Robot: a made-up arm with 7 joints.
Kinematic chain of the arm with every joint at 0, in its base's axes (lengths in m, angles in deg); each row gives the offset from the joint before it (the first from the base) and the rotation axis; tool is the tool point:
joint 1: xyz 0 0 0.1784 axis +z
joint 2: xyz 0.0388 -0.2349 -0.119 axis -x
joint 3: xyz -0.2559 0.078 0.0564 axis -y
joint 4: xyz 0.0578 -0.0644 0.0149 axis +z
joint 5: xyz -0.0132 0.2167 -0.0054 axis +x
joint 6: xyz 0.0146 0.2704 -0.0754 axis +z
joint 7: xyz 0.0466 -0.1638 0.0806 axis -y
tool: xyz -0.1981 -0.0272 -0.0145
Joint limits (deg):
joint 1: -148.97..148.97
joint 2: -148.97..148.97
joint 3: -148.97..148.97
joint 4: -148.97..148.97
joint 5: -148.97..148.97
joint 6: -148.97..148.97
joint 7: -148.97..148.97
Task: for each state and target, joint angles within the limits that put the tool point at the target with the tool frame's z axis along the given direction. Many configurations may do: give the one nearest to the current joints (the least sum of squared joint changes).
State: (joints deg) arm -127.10 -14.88 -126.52 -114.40 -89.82 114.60 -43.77
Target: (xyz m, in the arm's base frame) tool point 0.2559 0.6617 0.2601 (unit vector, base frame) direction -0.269 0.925 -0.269
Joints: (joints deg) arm -148.97 23.28 -91.30 -148.15 -98.90 148.65 -8.88
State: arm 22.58 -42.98 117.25 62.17 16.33 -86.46 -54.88
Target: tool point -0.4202 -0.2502 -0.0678 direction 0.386 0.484 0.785
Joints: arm -1.75 -14.37 102.73 85.40 34.32 -43.65 -98.16
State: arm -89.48 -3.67 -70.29 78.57 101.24 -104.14 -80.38
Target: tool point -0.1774 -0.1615 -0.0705 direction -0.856 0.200 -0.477
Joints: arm -71.22 -17.28 -69.65 109.09 127.09 -146.43 -82.38
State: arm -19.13 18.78 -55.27 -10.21 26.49 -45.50 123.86
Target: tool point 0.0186 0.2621 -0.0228 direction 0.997 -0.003 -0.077
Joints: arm -44.98 16.44 -82.45 -15.22 73.76 -76.34 115.86
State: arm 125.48 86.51 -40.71 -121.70 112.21 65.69 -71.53
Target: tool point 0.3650 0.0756 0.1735 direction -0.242 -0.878 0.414
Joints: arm 143.67 70.95 -70.18 -107.21 142.38 61.22 -56.72
